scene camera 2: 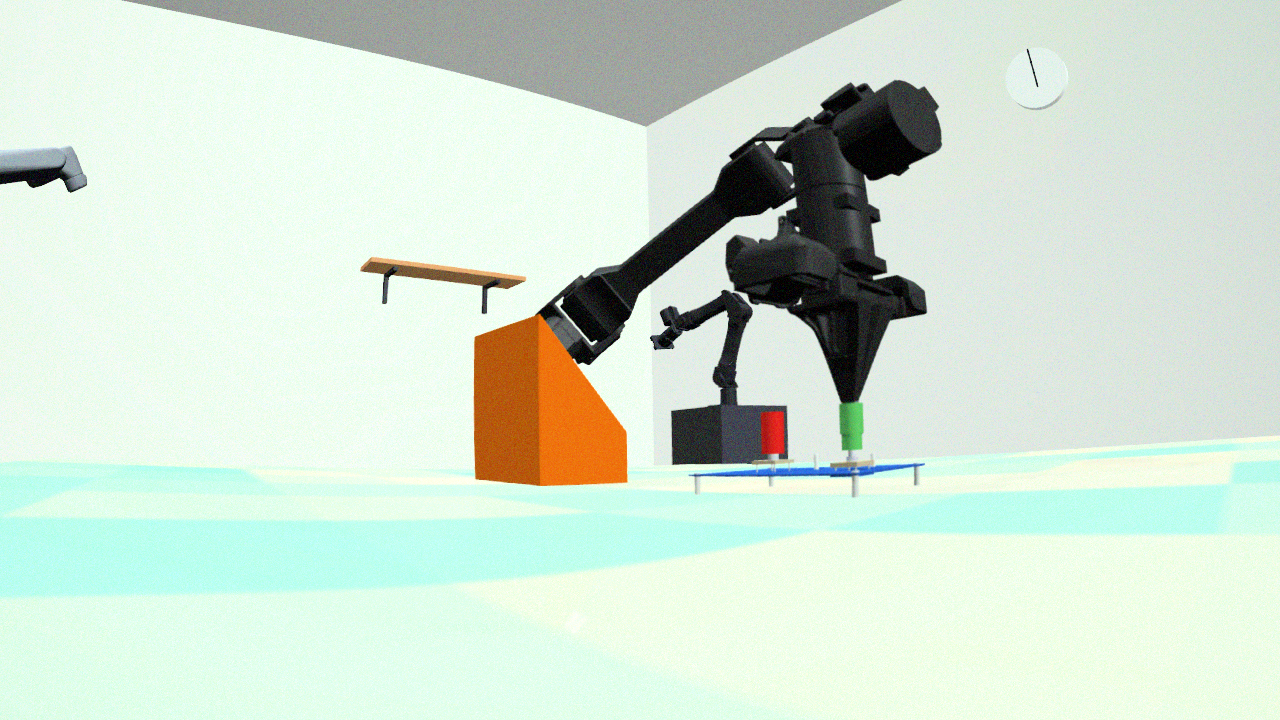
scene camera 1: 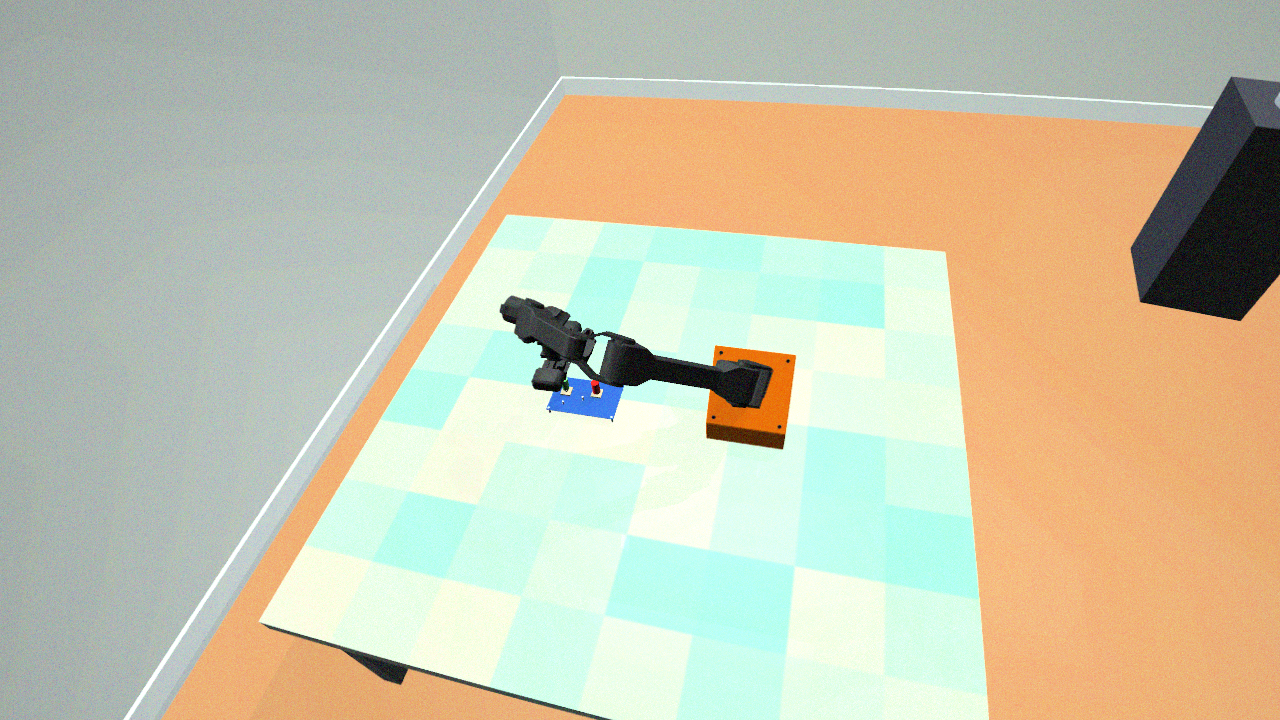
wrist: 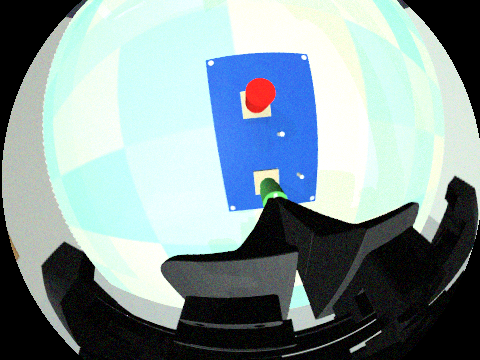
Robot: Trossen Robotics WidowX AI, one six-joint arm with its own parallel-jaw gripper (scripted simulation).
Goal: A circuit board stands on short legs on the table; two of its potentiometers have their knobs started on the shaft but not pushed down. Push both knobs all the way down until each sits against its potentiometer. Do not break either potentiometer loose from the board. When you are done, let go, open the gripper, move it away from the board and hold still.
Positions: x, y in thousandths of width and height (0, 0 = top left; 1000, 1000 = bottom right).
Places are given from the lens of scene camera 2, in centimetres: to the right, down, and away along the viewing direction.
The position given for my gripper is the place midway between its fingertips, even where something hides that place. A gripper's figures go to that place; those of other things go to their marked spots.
my gripper (scene camera 2: 664, 560): 15, 3, 47
green knob (scene camera 2: 665, 587): 15, 4, 46
